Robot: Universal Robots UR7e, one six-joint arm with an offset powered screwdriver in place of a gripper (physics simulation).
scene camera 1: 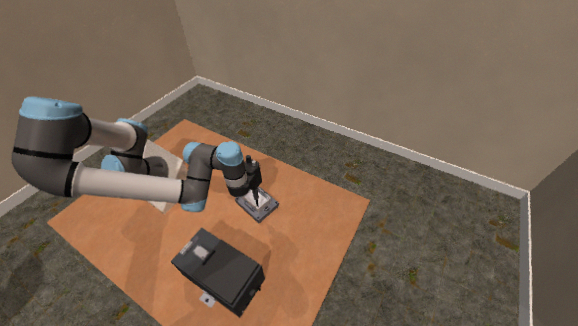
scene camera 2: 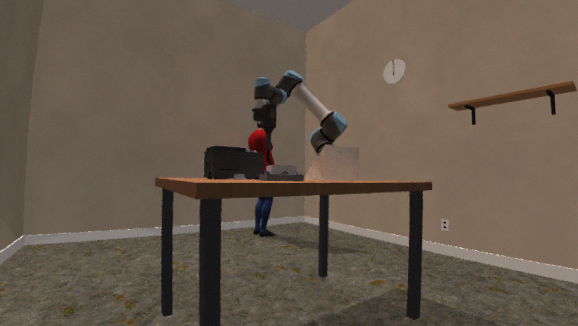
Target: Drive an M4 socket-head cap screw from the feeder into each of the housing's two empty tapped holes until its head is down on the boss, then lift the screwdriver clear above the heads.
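My screwdriver (scene camera 1: 257, 204) (scene camera 2: 269, 159) points straight down, its tip at the housing in scene camera 1. In scene camera 2 its thin lower end is dark against a person's red top, and the tip's contact is unclear. The light grey housing (scene camera 1: 262, 199) (scene camera 2: 283, 169) sits on a dark grey base plate (scene camera 1: 259, 217) (scene camera 2: 286, 177). The tapped holes and any screw heads are too small to make out. Whether a screw is on the bit cannot be told. The black feeder (scene camera 1: 225, 270) (scene camera 2: 232, 162) stands apart from the housing, nearer the front in scene camera 1.
A small light plate (scene camera 1: 207, 299) (scene camera 2: 240, 176) sticks out at the feeder's side. A pale block (scene camera 2: 341, 162) stands by the arm's base on the wooden table (scene camera 1: 330, 225) (scene camera 2: 300, 188). A person in red (scene camera 2: 257, 140) stands behind the table in scene camera 2.
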